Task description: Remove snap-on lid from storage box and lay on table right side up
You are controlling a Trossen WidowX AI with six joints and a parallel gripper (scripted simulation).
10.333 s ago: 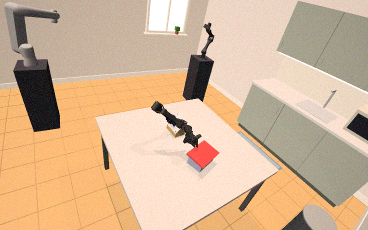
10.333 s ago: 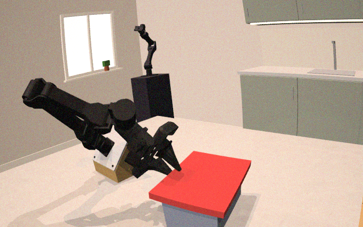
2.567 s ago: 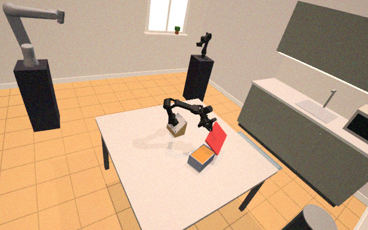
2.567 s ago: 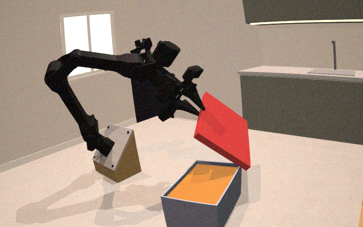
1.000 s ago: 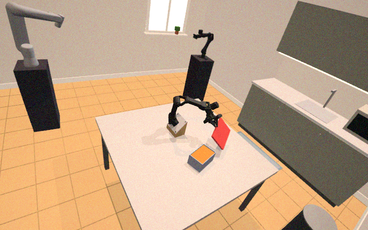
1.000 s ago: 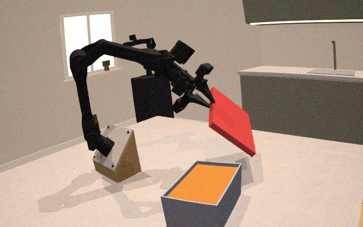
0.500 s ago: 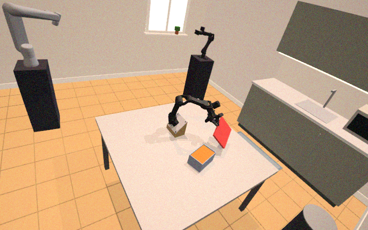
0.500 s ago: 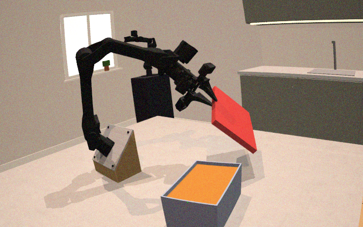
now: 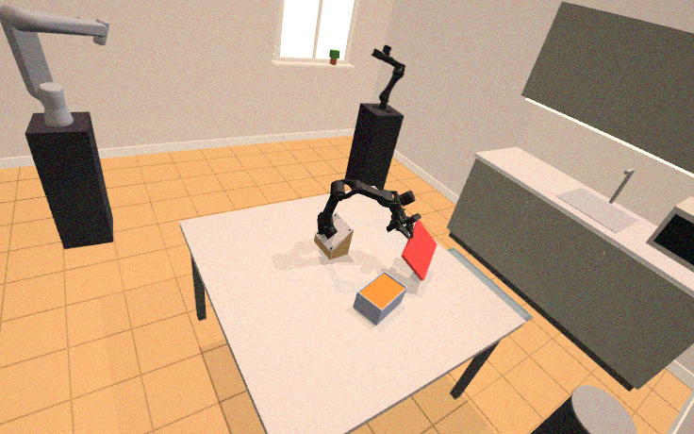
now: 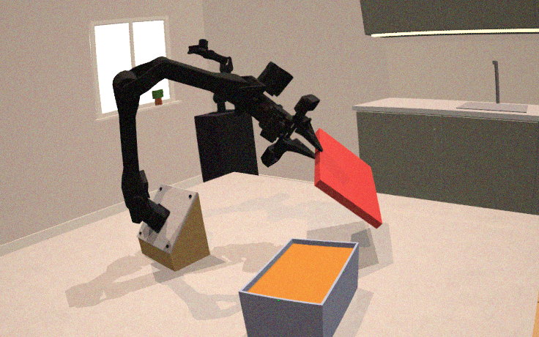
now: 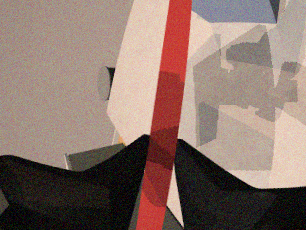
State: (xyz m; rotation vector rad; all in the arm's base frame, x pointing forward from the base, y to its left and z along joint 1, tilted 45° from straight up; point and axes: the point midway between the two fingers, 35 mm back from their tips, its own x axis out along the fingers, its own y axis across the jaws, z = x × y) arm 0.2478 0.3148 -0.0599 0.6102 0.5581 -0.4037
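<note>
The red lid is 4 cm ahead of my gripper tip, 5 cm to the left of it and 5 cm below it. From my gripper tip the other things lie so: storage box 15 cm ahead, 23 cm to the right, 17 cm below.
</note>
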